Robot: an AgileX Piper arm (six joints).
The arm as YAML. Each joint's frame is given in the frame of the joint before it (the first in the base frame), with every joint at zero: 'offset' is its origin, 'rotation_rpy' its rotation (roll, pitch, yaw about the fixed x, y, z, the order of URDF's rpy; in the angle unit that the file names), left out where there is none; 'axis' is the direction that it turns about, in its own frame. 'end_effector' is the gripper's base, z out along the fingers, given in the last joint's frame.
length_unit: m
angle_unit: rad
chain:
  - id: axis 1
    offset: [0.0, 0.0, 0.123]
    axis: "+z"
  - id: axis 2
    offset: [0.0, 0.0, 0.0]
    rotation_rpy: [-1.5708, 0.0, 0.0]
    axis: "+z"
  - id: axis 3
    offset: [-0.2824, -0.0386, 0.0]
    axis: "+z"
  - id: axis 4
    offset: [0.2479, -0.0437, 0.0]
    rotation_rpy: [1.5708, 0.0, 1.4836]
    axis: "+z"
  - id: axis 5
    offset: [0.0, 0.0, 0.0]
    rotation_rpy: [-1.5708, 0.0, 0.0]
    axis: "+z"
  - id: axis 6
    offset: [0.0, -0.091, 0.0]
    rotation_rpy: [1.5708, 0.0, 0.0]
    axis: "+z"
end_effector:
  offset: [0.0, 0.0, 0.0]
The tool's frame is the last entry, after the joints.
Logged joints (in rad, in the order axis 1, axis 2, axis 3, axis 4, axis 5, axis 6), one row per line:
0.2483, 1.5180, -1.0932, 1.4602, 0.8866, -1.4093
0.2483, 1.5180, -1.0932, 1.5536, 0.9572, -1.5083
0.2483, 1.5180, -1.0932, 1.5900, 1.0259, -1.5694
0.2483, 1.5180, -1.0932, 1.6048, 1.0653, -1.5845
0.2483, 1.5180, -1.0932, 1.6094, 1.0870, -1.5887
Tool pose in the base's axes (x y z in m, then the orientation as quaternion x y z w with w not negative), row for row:
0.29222, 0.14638, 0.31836, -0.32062, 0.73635, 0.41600, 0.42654
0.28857, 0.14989, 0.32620, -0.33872, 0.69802, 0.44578, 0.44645
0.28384, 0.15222, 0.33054, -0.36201, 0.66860, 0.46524, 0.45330
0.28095, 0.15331, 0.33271, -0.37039, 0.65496, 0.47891, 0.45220
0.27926, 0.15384, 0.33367, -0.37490, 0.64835, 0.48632, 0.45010
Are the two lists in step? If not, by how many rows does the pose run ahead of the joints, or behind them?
They are in step.
